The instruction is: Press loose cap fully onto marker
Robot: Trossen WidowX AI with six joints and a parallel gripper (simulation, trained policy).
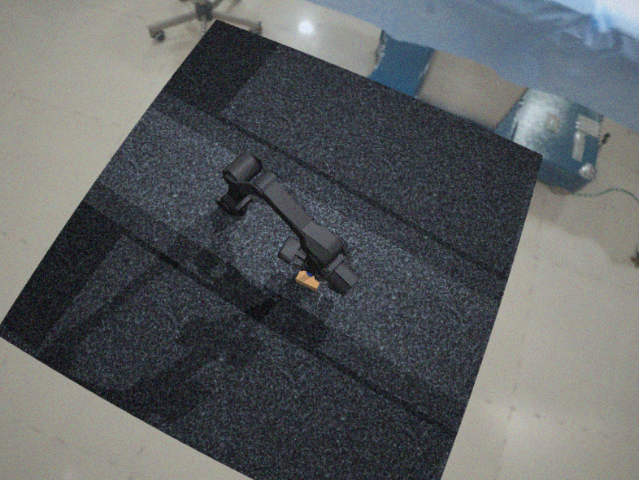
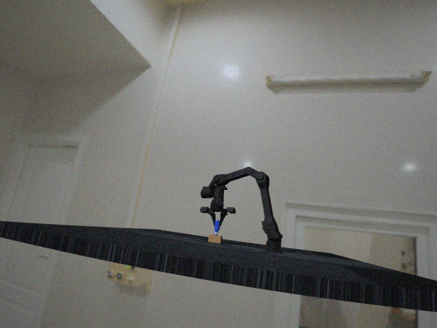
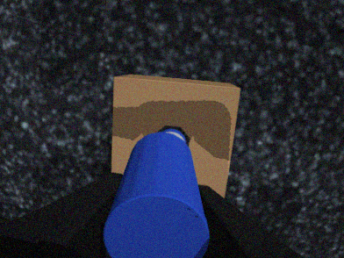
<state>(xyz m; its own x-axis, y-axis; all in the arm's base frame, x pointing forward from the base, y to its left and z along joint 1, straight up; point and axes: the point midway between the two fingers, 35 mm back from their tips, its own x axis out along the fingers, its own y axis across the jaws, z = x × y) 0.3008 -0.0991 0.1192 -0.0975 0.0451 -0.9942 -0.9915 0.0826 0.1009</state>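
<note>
My gripper tip is now 1 cm above the blue marker. Round my gripper tip: blue cap (right at my gripper tip); holder block (7 cm below).
</note>
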